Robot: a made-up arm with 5 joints.
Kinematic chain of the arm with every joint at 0, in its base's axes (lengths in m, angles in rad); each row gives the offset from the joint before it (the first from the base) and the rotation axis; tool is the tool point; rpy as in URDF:
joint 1: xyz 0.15 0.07 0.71 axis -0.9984 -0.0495 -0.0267
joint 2: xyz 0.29 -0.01 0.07 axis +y
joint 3: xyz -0.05 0 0 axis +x
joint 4: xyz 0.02 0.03 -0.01 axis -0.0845 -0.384 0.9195
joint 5: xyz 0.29 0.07 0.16 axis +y
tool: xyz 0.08 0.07 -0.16 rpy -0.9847 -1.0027 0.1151
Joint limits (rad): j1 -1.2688..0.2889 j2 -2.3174..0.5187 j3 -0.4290..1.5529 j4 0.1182..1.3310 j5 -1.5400..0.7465
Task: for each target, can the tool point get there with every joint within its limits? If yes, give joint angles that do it. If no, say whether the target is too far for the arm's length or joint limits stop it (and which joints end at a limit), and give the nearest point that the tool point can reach.
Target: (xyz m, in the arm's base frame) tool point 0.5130 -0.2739 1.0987
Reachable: yes | joints -0.7929 -0.3955 1.1605 0.6550 -0.4941
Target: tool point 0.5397 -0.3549 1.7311
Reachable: no: too far | nearest point 0.4931 -0.1619 1.2854 | short by 0.488 m
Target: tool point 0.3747 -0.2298 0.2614
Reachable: no: joint limits stop it (at a limit: joint 2, joint 3, joint 4, joint 5) | nearest point 0.2019 -0.1839 0.3364 | short by 0.194 m
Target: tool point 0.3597 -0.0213 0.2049
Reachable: no: joint limits stop it (at a limit: joint 2, joint 3, joint 4, joint 5) | nearest point 0.1955 -0.0164 0.2660 | short by 0.175 m
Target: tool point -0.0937 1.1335 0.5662
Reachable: no: too far | nearest point 0.1932 0.5654 0.6837 | short by 0.647 m
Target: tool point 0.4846 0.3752 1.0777
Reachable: yes | joints -0.2015 -0.3858 0.2539 0.8750 -0.2648
